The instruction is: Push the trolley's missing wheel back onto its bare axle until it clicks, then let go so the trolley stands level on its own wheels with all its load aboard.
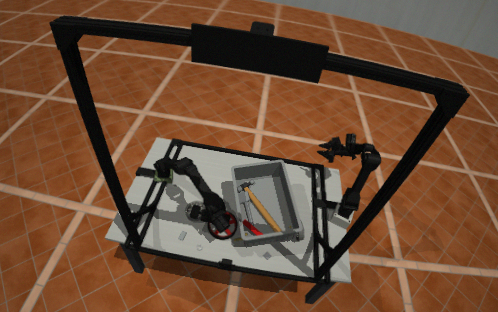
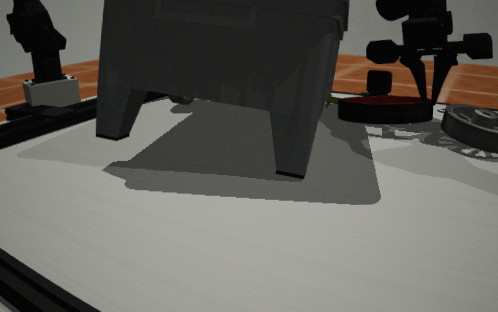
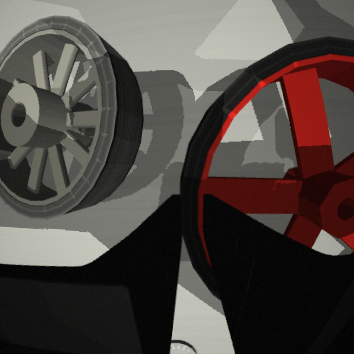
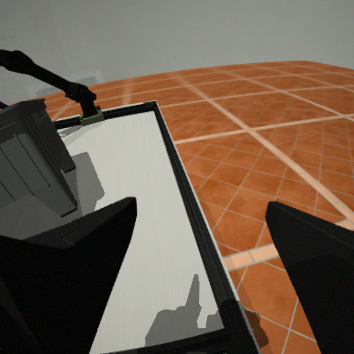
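Pixels of known places: left gripper, fingertip midpoint: (image 2: pixel 429 105) (image 3: pixel 190 202); right gripper, fingertip midpoint: (image 1: pixel 317 148) (image 4: pixel 201 207); left arm's base at its link origin: (image 1: pixel 163 173) (image 4: pixel 90 113); right arm's base at its link origin: (image 1: pixel 344 212) (image 2: pixel 49 79).
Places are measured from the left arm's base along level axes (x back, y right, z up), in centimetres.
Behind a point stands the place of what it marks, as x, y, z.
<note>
The trolley (image 1: pixel 257 165) @(-50.3, 10.8, 17.2) (image 2: pixel 217 56) @(-49.6, 9.7, 10.1) (image 4: pixel 31 158) @(-64.2, 10.9, 11.8) is a grey tub at the table's middle. It carries a wooden-handled hammer (image 1: pixel 262 208) @(-51.4, 30.2, 6.2), a grey tool (image 1: pixel 246 204) @(-43.9, 26.4, 4.7) and a red tool (image 1: pixel 252 227) @(-45.1, 39.6, 4.2). My left gripper (image 1: pixel 221 221) (image 3: pixel 190 202) @(-24.6, 32.4, 0.9) is shut on the rim of the red-spoked wheel (image 1: pixel 229 230) @(-34.4, 37.8, -0.8) (image 2: pixel 371 109) @(-33.5, 27.5, 0.9) (image 3: pixel 281 168). It holds the wheel low over the table, just left of the trolley's near left corner. A short brass stub (image 2: pixel 329 101) @(-40.6, 41.5, -1.3) shows at that corner. My right gripper (image 1: pixel 328 148) (image 4: pixel 201 207) @(-89.2, -2.6, 16.0) is open and empty, raised beyond the table's far right edge.
A grey-spoked wheel (image 1: pixel 195 211) (image 3: pixel 53 116) @(-19.4, 26.2, 1.1) lies on the table (image 1: pixel 217 161) @(-31.6, -11.2, -2.8) just left of the red one. Small loose bits (image 1: pixel 182 236) @(-11.1, 38.9, -2.6) (image 1: pixel 199 247) @(-19.2, 46.3, -2.6) (image 1: pixel 267 255) @(-51.6, 51.9, -2.5) lie near the front edge. A black frame (image 1: pixel 317 198) @(-86.1, 22.4, -0.2) borders the table.
</note>
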